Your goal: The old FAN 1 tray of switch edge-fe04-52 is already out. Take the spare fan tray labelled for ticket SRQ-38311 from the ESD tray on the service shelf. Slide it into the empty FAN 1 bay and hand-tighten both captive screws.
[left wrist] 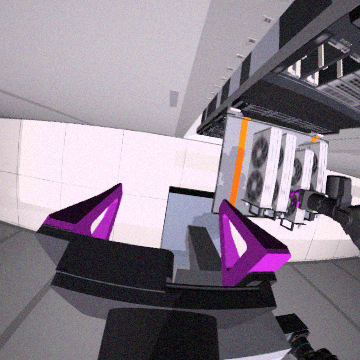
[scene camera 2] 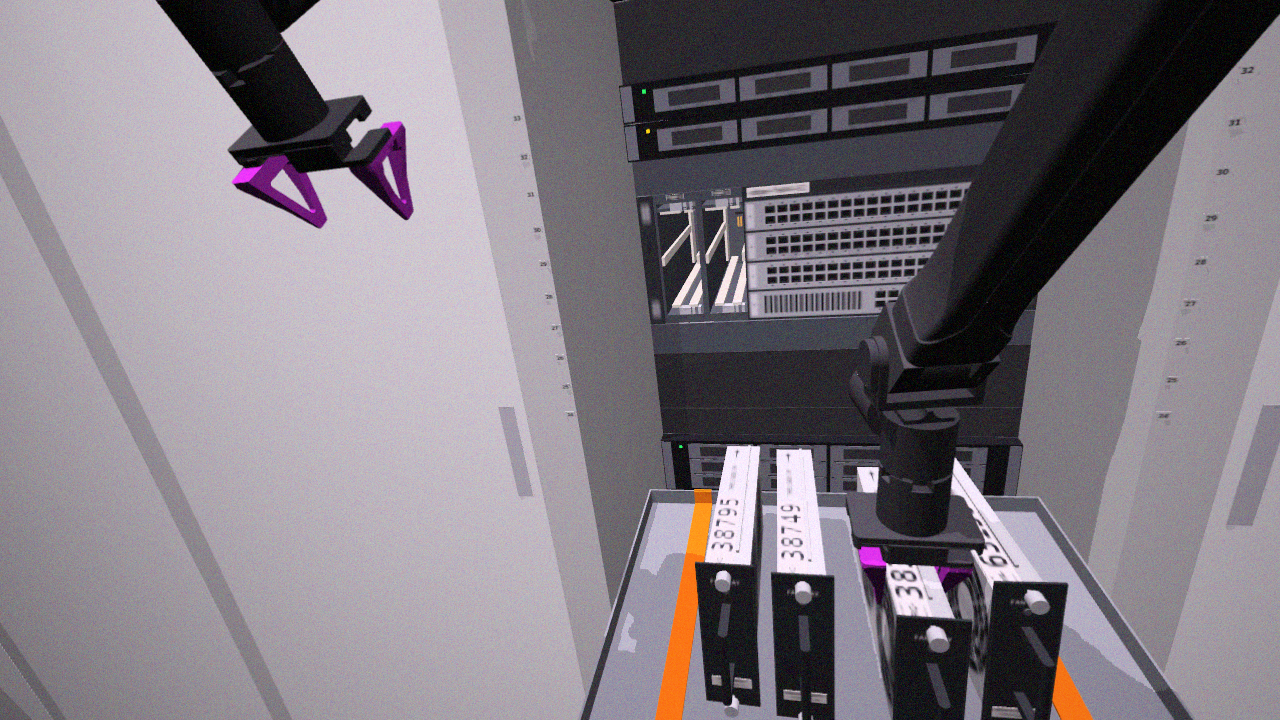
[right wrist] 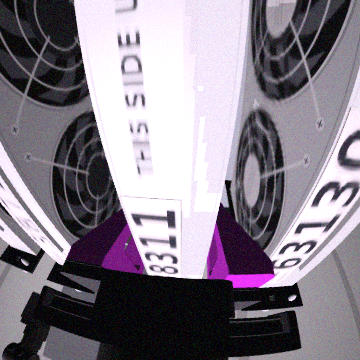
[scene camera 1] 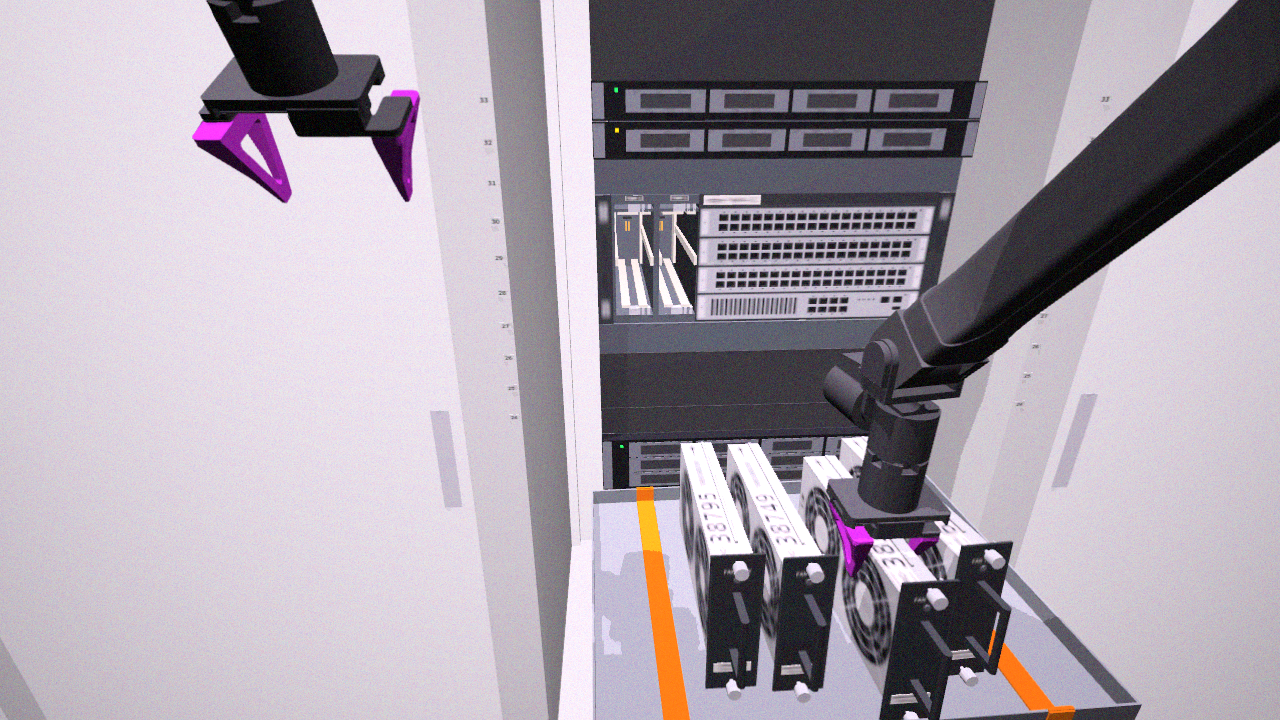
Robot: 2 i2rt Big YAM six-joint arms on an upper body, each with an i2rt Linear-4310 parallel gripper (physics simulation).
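Observation:
The fan tray labelled 38311 [scene camera 1: 913, 626] [scene camera 2: 908, 586] [right wrist: 165, 125] stands upright in the ESD tray [scene camera 1: 617, 573] [scene camera 2: 662, 528] [left wrist: 230, 145], third from the left. My right gripper [scene camera 1: 890, 555] [scene camera 2: 911, 573] [left wrist: 293, 193] [right wrist: 179, 189] is shut on it, one finger on each side, near its label. Its upper captive screw [scene camera 1: 935, 599] [scene camera 2: 936, 638] shows on the black faceplate. My left gripper [scene camera 1: 347, 198] [scene camera 2: 365, 221] [left wrist: 172, 196] is open and empty, high at the left. Two empty bays show in the switch: a left bay [scene camera 1: 631, 286] [scene camera 2: 687, 291] and a right bay [scene camera 1: 674, 286] [scene camera 2: 731, 282]; their labels are unreadable.
Fan trays 38795 [scene camera 1: 716, 519] [scene camera 2: 733, 519] and 38749 [scene camera 1: 783, 528] [scene camera 2: 794, 537] stand left of the held one. Fan tray 63130 [scene camera 1: 984, 591] [scene camera 2: 1011, 626] [right wrist: 300, 240] stands close on its right. White cabinet panels flank the rack.

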